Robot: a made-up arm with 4 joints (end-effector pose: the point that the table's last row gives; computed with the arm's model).
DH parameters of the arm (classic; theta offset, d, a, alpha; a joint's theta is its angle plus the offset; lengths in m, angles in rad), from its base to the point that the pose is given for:
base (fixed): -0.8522 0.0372 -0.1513 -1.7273
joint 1: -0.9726 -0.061 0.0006 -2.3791
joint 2: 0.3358 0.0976 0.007 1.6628
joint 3: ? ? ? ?
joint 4: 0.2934 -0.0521 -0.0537 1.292
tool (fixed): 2.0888 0.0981 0 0
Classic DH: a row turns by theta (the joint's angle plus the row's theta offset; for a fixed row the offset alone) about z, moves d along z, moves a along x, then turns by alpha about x.
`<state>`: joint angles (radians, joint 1 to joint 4).
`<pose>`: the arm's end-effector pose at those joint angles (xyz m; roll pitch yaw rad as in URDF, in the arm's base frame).
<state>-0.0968 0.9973 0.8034 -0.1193</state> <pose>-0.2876 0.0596 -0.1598 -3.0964 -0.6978 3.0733</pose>
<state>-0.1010 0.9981 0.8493 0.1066</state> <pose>-0.2836 0.0418 -0.1745 -2.9060 -0.5725 3.0702</pose>
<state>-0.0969 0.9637 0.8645 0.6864</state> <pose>-0.2675 -0.0099 -0.1903 -2.4289 -0.2913 3.0785</pose>
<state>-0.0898 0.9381 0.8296 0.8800</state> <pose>-0.2646 -0.0286 -0.1867 -2.2585 -0.2239 3.0835</pose>
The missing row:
joint 3: 1.2713 -0.1385 0.0202 1.7585
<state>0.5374 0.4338 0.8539 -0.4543</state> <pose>-0.3691 0.1074 0.0730 0.9771 -0.8308 -1.3635</pose>
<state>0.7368 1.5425 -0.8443 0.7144</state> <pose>-0.3829 0.1149 -0.1202 -1.3771 -0.1506 1.3020</pose>
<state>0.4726 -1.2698 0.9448 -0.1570</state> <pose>-0.1623 -0.1152 0.2071 0.7638 0.3776 -0.3576</pose>
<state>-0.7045 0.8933 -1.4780 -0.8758</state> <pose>-0.1681 -0.1192 -0.1063 2.8388 0.1143 0.9479</pose>
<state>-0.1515 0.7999 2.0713 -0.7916</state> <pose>-0.3564 0.0257 -0.0271 1.8508 -0.1674 -1.5362</pose>
